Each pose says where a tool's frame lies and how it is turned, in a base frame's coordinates. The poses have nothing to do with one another.
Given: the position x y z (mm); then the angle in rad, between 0 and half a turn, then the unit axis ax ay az.
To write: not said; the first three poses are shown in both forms.
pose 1, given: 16 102 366 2.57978 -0.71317 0.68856 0.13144
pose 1, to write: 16 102 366 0.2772 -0.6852 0.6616 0.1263
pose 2, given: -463 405 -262 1.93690 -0.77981 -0.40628 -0.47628
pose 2, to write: -463 405 -262 0.5666 -0.6426 -0.3348 -0.3925
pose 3, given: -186 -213 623 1.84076 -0.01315 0.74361 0.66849
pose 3, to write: -186 -213 623 0.6055 -0.0105 0.5918 0.5320
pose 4, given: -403 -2 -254 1.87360 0.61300 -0.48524 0.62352
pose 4, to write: -403 -2 -254 0.5924 0.4939 -0.3909 0.5023
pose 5, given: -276 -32 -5 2.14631 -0.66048 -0.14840 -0.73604
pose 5, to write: -276 -32 -5 0.4774 -0.5804 -0.1304 -0.6468
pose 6, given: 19 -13 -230 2.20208 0.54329 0.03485 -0.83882
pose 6, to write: 19 -13 -230 0.4527 0.4844 0.0311 -0.7480
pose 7, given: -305 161 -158 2.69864 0.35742 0.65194 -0.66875
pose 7, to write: -305 161 -158 0.2197 0.3487 0.6360 -0.6524
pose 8, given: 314 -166 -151 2.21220 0.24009 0.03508 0.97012
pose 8, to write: 314 -166 -151 0.4482 0.2146 0.0314 0.8672
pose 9, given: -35 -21 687 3.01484 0.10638 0.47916 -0.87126
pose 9, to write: -35 -21 687 0.0633 0.1062 0.4782 -0.8695
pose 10, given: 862 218 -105 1.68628 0.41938 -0.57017 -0.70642
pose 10, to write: 862 218 -105 0.6651 0.3132 -0.4258 -0.5275
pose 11, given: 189 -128 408 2.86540 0.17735 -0.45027 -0.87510
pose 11, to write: 189 -128 408 0.1377 0.1757 -0.4460 -0.8668
